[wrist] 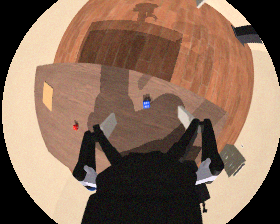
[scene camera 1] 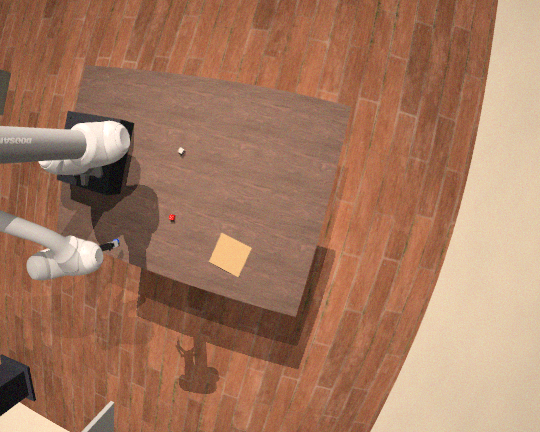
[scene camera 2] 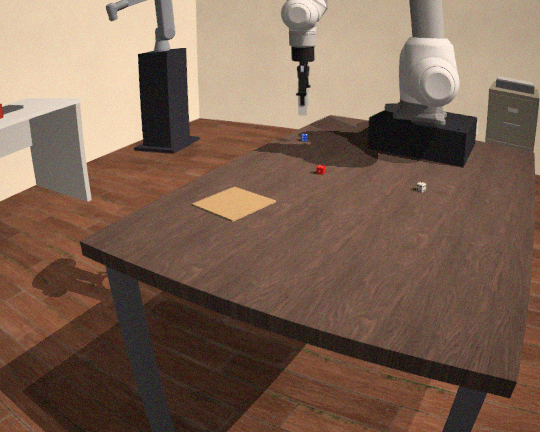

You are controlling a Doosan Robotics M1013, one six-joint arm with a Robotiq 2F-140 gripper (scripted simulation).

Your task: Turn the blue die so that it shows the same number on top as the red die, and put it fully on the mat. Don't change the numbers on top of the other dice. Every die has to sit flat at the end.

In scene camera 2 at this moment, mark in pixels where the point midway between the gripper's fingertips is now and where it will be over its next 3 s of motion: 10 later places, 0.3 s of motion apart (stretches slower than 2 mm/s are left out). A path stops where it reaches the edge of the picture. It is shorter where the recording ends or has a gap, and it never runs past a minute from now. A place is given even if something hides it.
My gripper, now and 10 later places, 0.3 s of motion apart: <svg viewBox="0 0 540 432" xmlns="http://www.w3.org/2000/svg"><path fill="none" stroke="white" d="M303 110L303 115L303 116L303 118L303 120L304 123L303 127L304 129L303 131L303 131L304 131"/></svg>
